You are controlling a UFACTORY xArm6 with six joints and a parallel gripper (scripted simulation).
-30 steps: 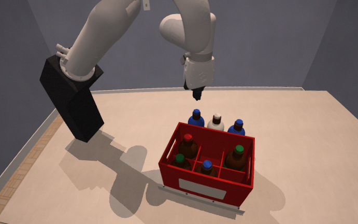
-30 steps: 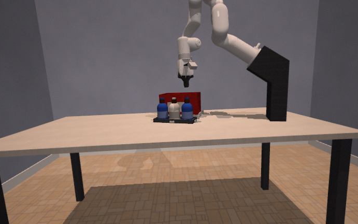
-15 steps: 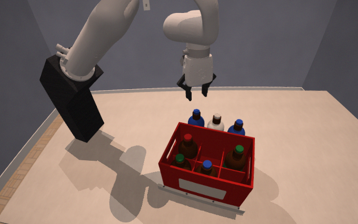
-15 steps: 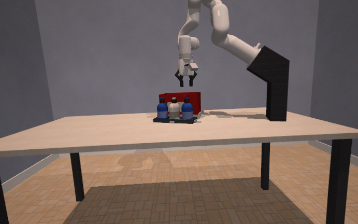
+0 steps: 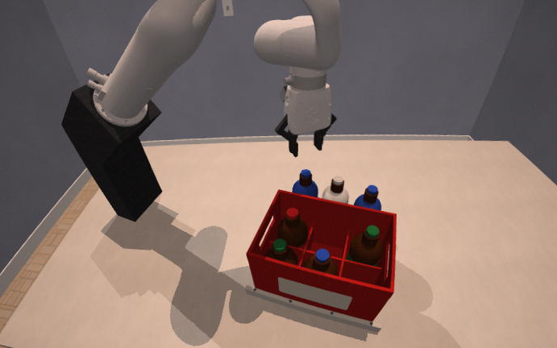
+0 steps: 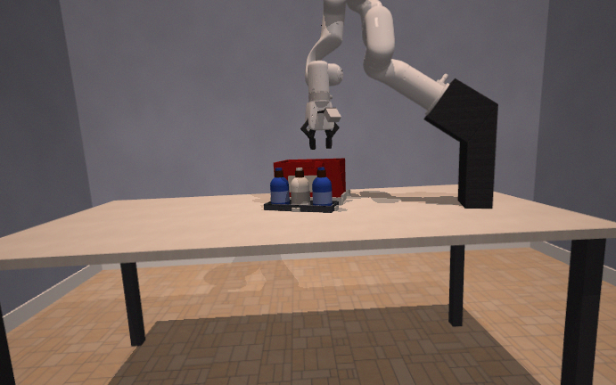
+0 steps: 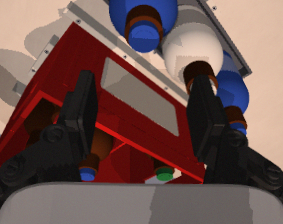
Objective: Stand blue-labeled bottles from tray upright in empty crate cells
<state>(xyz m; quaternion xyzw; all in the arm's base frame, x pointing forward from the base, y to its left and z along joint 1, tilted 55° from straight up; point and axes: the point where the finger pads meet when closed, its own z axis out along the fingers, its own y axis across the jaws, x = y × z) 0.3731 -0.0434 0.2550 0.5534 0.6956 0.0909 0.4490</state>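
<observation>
The white-labeled bottle is 6 cm ahead of my hand, 6 cm to the right of it and 16 cm below it. Also, from my hand: crate (6 cm behind, 21 cm to the right, 16 cm below); dark tray (6 cm ahead, 6 cm to the right, 23 cm below).
</observation>
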